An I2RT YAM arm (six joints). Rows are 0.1 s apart.
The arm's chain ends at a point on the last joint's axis. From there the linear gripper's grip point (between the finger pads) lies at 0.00 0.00 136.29 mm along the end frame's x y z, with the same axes.
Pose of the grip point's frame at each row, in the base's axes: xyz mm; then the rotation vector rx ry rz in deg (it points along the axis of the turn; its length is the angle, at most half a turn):
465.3, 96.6, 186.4, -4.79, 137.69, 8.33
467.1, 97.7, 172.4, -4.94, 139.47, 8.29
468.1, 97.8, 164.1, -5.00, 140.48, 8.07
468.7, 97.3, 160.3, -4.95, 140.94, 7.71
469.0, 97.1, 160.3, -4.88, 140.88, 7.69
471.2, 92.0, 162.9, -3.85, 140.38, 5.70
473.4, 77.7, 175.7, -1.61, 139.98, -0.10
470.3, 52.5, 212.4, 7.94, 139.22, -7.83
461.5, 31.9, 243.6, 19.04, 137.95, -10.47
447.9, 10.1, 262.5, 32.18, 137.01, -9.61
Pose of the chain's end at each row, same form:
374.9, 79.1, 286.9, -4.79, 137.69, 8.33
379.9, 80.4, 275.7, -4.94, 139.47, 8.29
382.6, 80.9, 268.9, -5.00, 140.48, 8.07
384.0, 81.1, 265.8, -4.95, 140.94, 7.71
384.2, 81.0, 265.8, -4.88, 140.88, 7.69
385.0, 79.8, 267.7, -3.85, 140.38, 5.70
385.8, 76.9, 280.1, -1.61, 139.98, -0.10
383.1, 70.9, 315.5, 7.94, 139.22, -7.83
376.8, 61.7, 346.1, 19.04, 137.95, -10.47
368.5, 45.7, 367.4, 32.18, 137.01, -9.61

